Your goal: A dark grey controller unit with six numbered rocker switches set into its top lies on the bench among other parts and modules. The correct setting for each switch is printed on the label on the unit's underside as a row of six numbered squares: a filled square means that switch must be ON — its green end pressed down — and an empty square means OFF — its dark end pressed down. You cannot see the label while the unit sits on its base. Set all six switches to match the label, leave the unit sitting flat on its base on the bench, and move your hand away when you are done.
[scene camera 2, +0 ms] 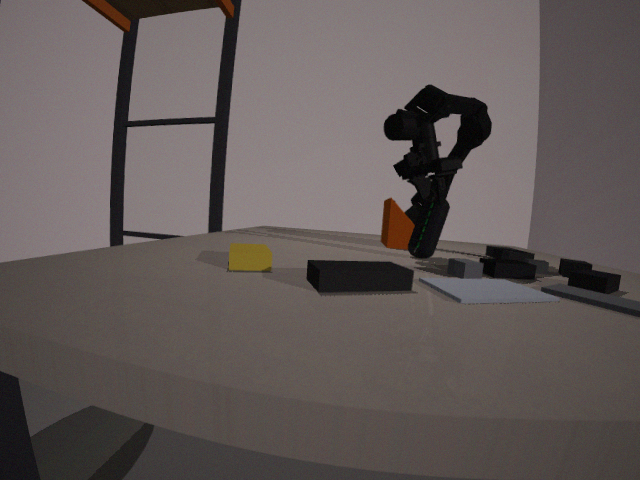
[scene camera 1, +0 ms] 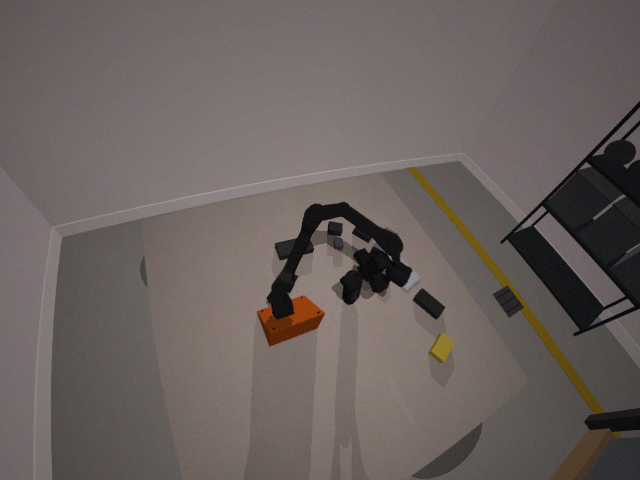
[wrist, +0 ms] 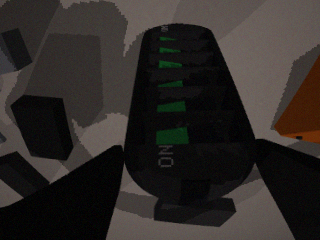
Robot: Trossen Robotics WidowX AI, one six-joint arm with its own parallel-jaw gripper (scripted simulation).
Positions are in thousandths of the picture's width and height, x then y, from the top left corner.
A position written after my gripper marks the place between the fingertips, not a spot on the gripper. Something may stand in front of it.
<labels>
my gripper: scene camera 2 677,426; scene camera 1 554,582; wrist 592,627
</labels>
